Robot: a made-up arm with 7 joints. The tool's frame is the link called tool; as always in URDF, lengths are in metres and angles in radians. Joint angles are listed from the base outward.
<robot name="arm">
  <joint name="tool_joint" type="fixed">
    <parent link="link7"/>
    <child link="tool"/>
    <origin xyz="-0.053 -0.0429 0.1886" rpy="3.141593 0 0"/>
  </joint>
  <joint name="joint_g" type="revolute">
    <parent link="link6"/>
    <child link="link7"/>
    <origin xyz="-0.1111 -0.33 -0.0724" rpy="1.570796 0 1.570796"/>
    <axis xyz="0 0 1"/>
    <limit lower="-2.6" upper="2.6"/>
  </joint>
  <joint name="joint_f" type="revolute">
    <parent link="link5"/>
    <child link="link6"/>
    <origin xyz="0.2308 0.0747 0.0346" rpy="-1.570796 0 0"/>
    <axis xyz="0 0 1"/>
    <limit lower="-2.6" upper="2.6"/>
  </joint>
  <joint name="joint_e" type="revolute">
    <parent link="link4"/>
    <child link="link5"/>
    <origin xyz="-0.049 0.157 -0.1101" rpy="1.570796 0 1.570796"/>
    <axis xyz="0 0 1"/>
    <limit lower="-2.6" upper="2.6"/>
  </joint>
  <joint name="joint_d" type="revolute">
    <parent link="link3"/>
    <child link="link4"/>
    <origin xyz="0.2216 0.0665 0.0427" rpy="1.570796 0 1.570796"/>
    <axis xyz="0 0 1"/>
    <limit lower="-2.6" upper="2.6"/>
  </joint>
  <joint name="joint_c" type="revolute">
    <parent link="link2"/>
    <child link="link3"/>
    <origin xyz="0.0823 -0.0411 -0.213" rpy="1.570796 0 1.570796"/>
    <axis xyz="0 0 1"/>
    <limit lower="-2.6" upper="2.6"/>
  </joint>
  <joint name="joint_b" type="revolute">
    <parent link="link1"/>
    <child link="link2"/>
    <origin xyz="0.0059 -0.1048 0.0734" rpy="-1.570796 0 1.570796"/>
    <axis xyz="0 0 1"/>
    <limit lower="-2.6" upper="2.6"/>
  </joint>
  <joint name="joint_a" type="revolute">
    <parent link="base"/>
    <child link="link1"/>
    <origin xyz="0 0 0.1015" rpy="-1.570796 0 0"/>
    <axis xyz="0 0 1"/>
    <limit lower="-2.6" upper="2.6"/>
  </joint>
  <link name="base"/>
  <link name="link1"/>
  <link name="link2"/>
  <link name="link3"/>
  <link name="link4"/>
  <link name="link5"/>
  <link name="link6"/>
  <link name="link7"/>
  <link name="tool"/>
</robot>
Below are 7 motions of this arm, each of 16 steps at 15 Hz.
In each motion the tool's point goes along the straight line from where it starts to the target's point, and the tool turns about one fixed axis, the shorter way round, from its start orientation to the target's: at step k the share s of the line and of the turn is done. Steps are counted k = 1, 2, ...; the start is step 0. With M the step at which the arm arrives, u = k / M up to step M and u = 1 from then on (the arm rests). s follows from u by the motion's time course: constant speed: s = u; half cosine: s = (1 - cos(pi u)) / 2; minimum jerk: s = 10 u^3 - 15 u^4 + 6 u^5.
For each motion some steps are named. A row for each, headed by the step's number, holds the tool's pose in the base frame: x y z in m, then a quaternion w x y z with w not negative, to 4 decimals.
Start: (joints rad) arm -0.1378 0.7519 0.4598 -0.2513 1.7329 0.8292 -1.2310
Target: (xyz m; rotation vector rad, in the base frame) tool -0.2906 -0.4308 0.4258 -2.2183 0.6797 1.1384
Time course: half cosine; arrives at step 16
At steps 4, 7, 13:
4: -0.3421 -0.3371 0.3924 0.2348 -0.7370 0.5057 0.3821
7: -0.3266 -0.3652 0.4024 0.2489 -0.7697 0.4330 0.3977
13: -0.2957 -0.4215 0.4225 0.2719 -0.8192 0.2790 0.4208

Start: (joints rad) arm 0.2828 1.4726 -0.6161 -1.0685 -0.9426 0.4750 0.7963
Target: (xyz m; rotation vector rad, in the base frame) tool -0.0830 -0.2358 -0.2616 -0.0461 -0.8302 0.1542
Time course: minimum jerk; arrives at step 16
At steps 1, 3, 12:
1: -0.3222 -0.0129 0.3094 0.6497 -0.5666 0.1315 -0.4895
3: -0.3110 -0.0233 0.2827 0.6812 -0.5508 0.1050 -0.4706
12: -0.1078 -0.2127 -0.2024 0.9291 -0.0913 -0.3584 0.0087

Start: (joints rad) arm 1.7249 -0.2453 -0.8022 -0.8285 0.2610 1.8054 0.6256
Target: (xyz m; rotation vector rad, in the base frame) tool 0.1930 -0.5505 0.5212 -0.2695 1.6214 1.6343
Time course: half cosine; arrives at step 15
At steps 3, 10, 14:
3: -0.6167 -0.2048 0.2132 0.8360 0.3344 0.4229 -0.1018
10: -0.0308 -0.4550 0.4361 0.5924 0.0255 0.6474 0.4788
14: 0.1832 -0.5463 0.5175 0.4095 -0.1009 0.6424 0.6398

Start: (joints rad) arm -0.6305 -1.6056 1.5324 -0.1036 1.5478 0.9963 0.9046
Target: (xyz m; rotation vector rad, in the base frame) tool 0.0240 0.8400 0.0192 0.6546 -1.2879 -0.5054
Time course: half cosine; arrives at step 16
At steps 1, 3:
1: -0.5453 0.4191 0.0975 0.9096 0.0796 -0.0199 -0.4072
3: -0.5024 0.4508 0.0916 0.9091 0.0985 -0.0660 -0.3993

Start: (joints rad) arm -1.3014 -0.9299 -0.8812 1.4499 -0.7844 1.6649 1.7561
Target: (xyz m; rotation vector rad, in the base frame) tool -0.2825 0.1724 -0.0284 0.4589 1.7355 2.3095
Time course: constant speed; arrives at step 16
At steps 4, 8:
4: -0.3761 0.3812 0.3714 0.1827 -0.5795 -0.4617 -0.6462
8: -0.3449 0.3116 0.2381 0.0876 -0.4521 -0.5227 -0.7174

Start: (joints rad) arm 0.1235 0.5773 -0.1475 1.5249 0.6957 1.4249 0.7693
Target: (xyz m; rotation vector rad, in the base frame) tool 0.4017 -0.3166 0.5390 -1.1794 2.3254 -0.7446
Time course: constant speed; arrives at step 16
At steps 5, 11, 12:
5: 0.7218 -0.2638 0.2851 0.0483 0.2061 -0.9442 0.2525
11: 0.5472 -0.2926 0.4236 0.0958 -0.3306 0.9006 -0.2653
12: 0.5181 -0.2974 0.4467 0.1196 -0.3503 0.8899 -0.2665

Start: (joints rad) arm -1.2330 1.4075 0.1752 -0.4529 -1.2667 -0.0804 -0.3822
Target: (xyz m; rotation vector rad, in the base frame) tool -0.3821 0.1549 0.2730 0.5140 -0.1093 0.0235
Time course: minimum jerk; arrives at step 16
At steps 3, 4, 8, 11, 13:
3: 0.0818 -0.0255 -0.1842 0.8375 0.0123 -0.5431 -0.0592
4: 0.0551 -0.0151 -0.1579 0.8530 0.0271 -0.5183 -0.0554
8: -0.1383 0.0601 0.0327 0.9364 0.1325 -0.3239 -0.0266
11: -0.2943 0.1208 0.1865 0.9651 0.2124 -0.1530 -0.0022
13: -0.3583 0.1457 0.2496 0.9666 0.2430 -0.0810 0.0079

